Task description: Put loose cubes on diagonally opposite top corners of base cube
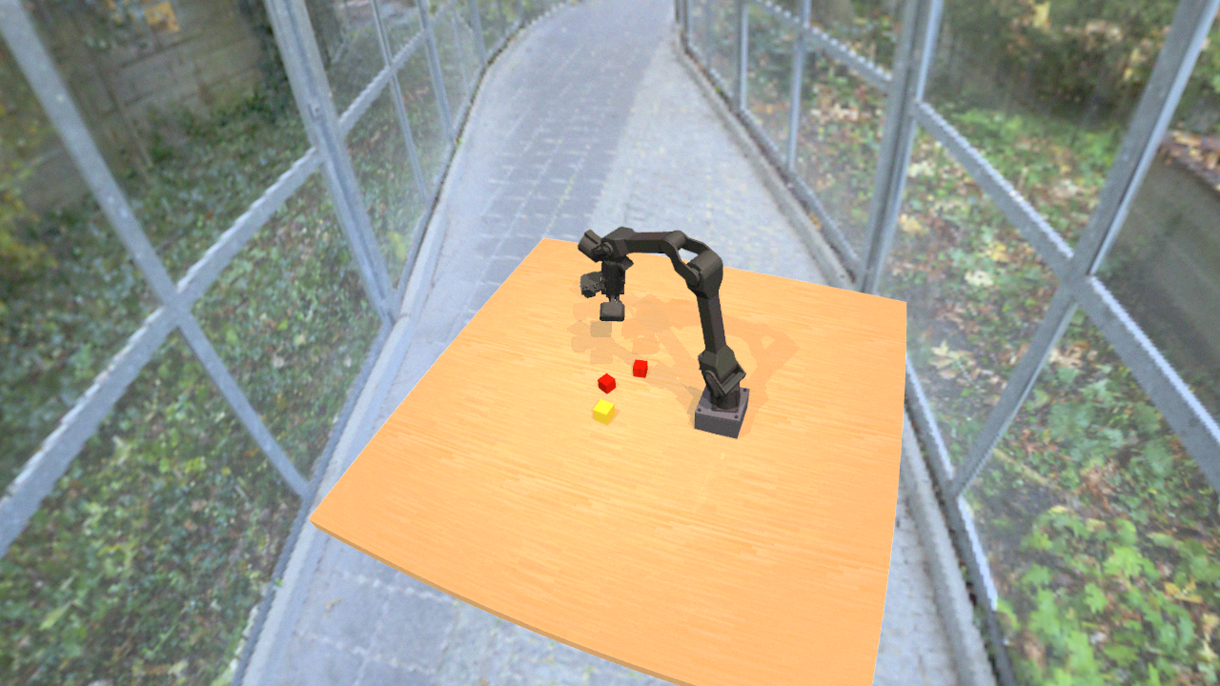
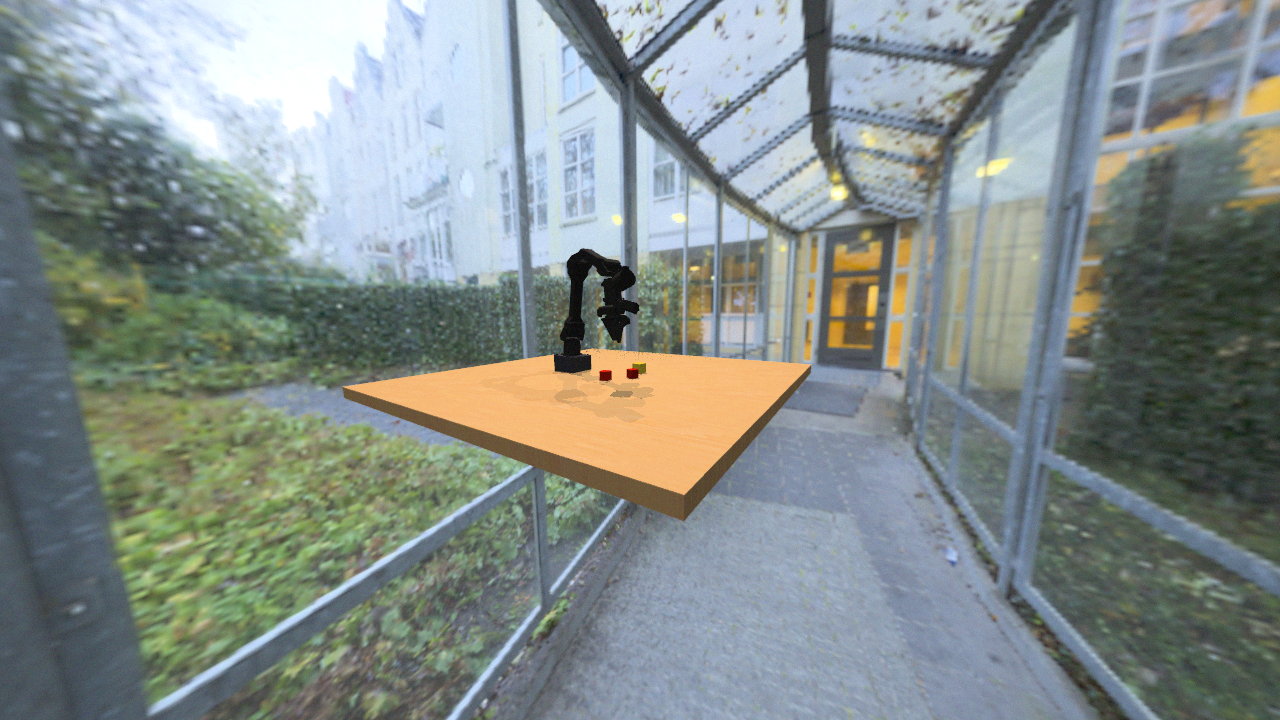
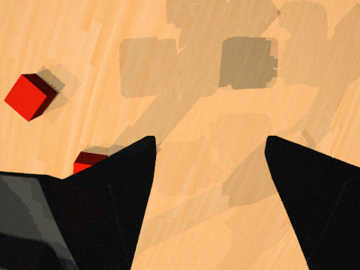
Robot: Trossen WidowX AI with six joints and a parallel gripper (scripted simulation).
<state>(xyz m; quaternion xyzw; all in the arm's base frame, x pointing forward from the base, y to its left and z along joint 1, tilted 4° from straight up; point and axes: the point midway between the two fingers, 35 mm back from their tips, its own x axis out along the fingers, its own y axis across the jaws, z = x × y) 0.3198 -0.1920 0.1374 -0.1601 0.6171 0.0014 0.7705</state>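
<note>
The yellow cube lies 240 mm to the left of my gripper tip, 130 mm below it and 30 mm behind it.
</note>
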